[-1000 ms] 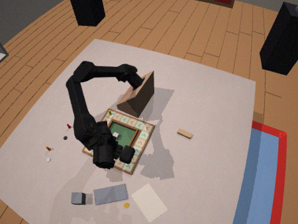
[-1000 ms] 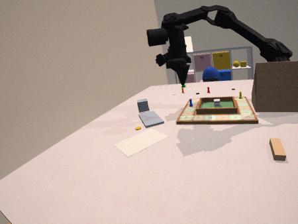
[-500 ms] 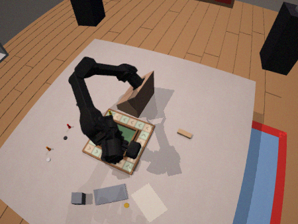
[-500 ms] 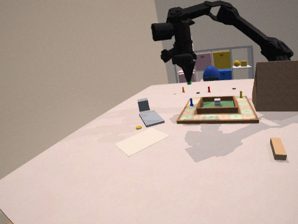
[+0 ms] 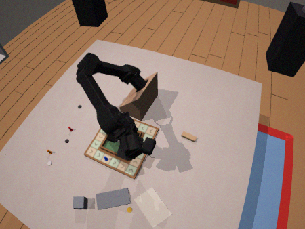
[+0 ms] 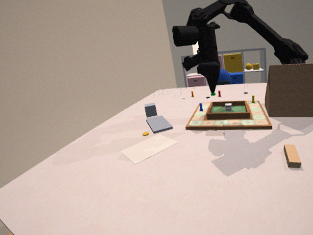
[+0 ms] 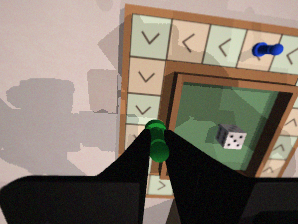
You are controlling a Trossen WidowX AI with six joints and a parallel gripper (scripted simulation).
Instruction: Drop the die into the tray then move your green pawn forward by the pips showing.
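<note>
The green tray lies 11 cm below my gripper tip, 10 cm to the right of it and 6 cm behind it. Also, from my gripper tip: green pawn: 1 cm above; then blue pawn: 14 cm to the right, 9 cm below, 5 cm ahead; then white die: 11 cm to the right, 9 cm below, 6 cm behind.
</note>
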